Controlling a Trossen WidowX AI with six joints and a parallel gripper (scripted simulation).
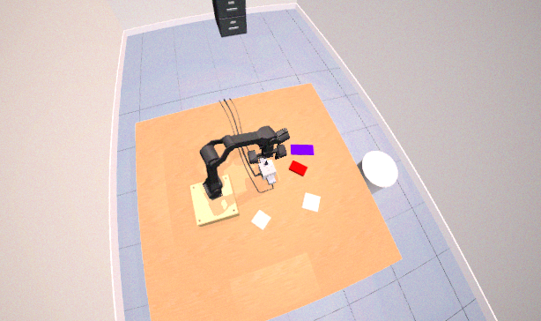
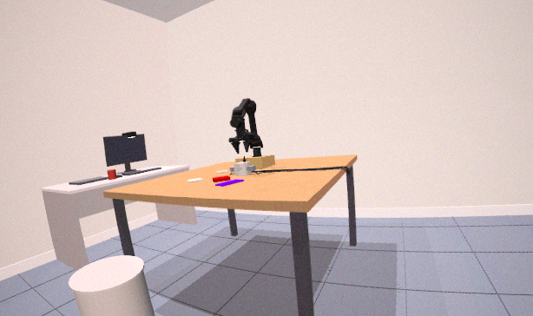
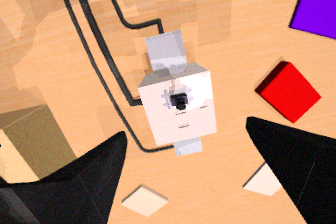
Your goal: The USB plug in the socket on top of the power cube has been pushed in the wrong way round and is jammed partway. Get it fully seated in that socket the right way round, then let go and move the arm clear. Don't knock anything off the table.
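My gripper tip is 40 mm above the dark USB plug and 10 mm to the right of it. From my gripper tip the other things lie so: metal socket: 60 mm below; then purple block: 260 mm ahead, 130 mm below, 20 mm to the left; then red block: 170 mm ahead, 120 mm below, 80 mm to the right.
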